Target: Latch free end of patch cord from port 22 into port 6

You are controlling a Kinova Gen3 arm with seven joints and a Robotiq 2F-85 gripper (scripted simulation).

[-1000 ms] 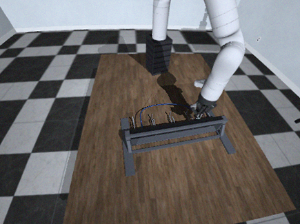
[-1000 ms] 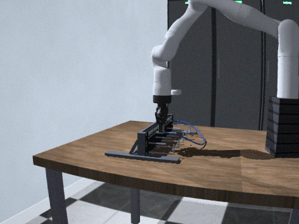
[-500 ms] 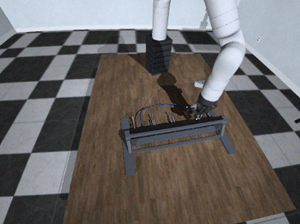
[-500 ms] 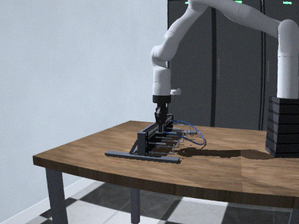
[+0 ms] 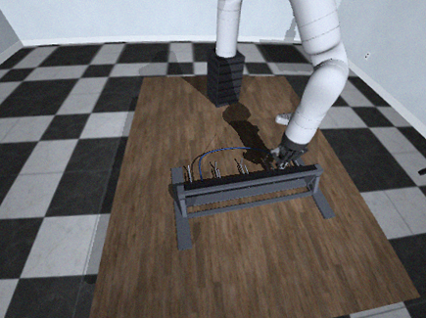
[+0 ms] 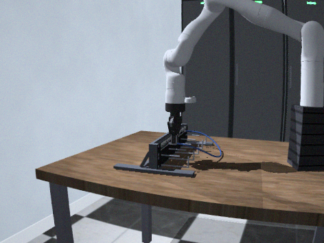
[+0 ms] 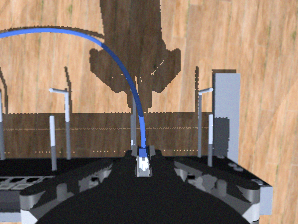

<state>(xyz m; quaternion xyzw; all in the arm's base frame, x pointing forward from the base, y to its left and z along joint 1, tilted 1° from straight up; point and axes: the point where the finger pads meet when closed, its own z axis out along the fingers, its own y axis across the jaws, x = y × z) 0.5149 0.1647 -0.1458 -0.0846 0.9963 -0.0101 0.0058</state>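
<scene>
My hand is 1 cm short of the plug and 1 cm above it.
</scene>
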